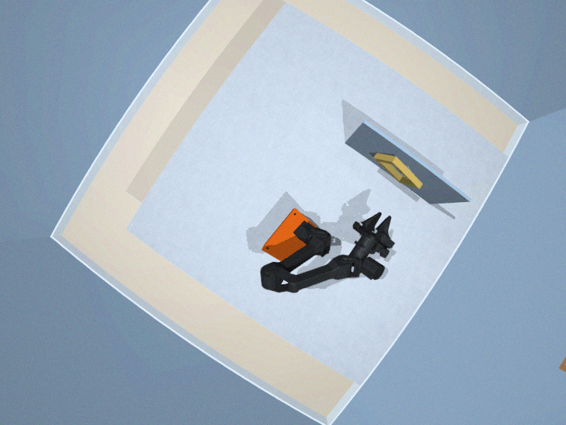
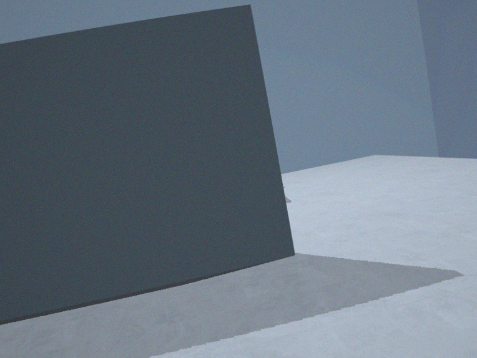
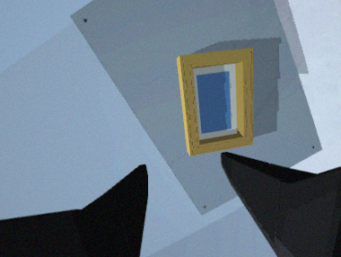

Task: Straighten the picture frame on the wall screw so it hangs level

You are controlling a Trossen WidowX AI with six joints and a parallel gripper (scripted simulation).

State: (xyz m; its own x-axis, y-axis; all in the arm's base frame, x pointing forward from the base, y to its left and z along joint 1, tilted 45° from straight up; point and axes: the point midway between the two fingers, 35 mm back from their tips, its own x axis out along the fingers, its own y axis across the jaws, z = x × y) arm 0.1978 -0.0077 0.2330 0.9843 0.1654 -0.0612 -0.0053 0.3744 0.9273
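My gripper tip is 190 mm short of the picture frame, 60 mm to the right of it and 90 mm above it. Round my gripper tip: grey wall panel: 200 mm ahead, 50 mm to the left, 100 mm below.
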